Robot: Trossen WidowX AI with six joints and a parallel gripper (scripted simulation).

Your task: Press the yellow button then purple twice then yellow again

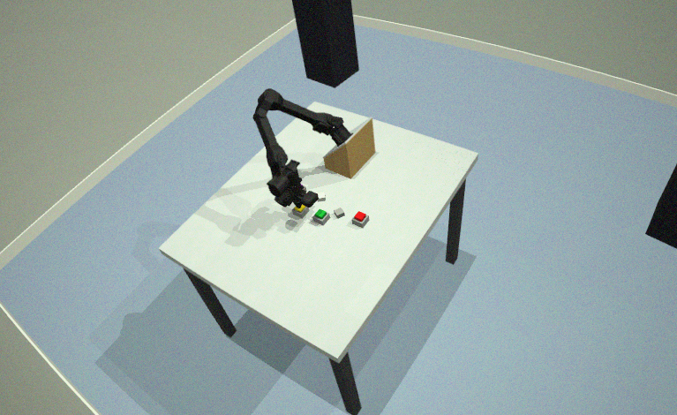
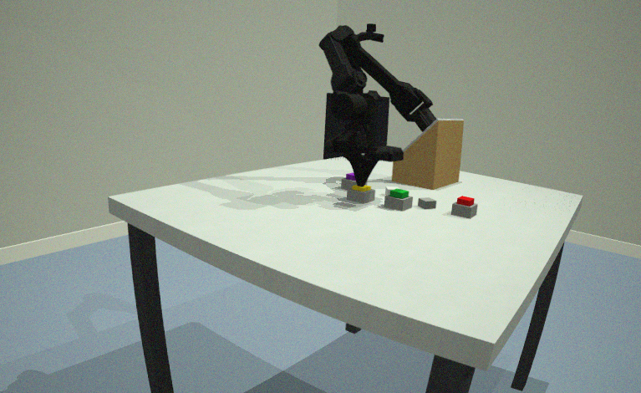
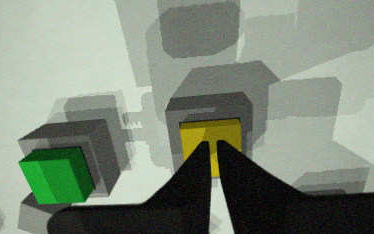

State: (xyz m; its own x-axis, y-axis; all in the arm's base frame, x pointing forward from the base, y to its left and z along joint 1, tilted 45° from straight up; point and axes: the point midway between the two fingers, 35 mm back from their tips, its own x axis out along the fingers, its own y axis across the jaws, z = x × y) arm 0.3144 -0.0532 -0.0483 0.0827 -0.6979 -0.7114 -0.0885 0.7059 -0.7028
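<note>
The yellow button is 10 mm below my gripper tip. Also, from my gripper tip: green button (90 mm to the left, 20 mm behind); purple button (90 mm to the right, 80 mm behind); white block (110 mm behind, 20 mm to the left, 20 mm below).
</note>
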